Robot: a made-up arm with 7 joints. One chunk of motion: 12 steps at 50 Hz.
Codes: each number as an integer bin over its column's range. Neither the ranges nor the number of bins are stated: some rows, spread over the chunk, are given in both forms.
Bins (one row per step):
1: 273 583 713 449 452 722 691
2: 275 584 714 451 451 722 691
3: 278 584 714 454 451 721 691
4: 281 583 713 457 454 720 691
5: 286 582 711 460 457 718 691
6: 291 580 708 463 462 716 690
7: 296 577 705 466 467 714 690
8: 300 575 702 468 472 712 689
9: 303 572 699 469 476 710 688
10: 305 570 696 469 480 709 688
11: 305 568 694 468 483 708 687
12: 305 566 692 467 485 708 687
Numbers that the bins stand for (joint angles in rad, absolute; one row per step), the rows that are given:
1: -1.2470 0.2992 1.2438 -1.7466 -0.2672 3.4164 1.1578
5: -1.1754 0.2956 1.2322 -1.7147 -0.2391 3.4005 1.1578
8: -1.0983 0.2706 1.1797 -1.6914 -0.1547 3.3766 1.1457
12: -1.0708 0.2383 1.1215 -1.6943 -0.0816 3.3607 1.1336
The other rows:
2: -1.2360 0.3028 1.2496 -1.7408 -0.2728 3.4164 1.1578
3: -1.2195 0.3028 1.2496 -1.7321 -0.2728 3.4125 1.1578
4: -1.2030 0.2992 1.2438 -1.7234 -0.2560 3.4085 1.1578
6: -1.1479 0.2885 1.2147 -1.7060 -0.2110 3.3925 1.1518
7: -1.1204 0.2777 1.1972 -1.6972 -0.1828 3.3846 1.1518
9: -1.0818 0.2598 1.1623 -1.6885 -0.1322 3.3686 1.1397
10: -1.0708 0.2526 1.1448 -1.6885 -0.1097 3.3646 1.1397
11: -1.0708 0.2455 1.1331 -1.6914 -0.0928 3.3607 1.1336

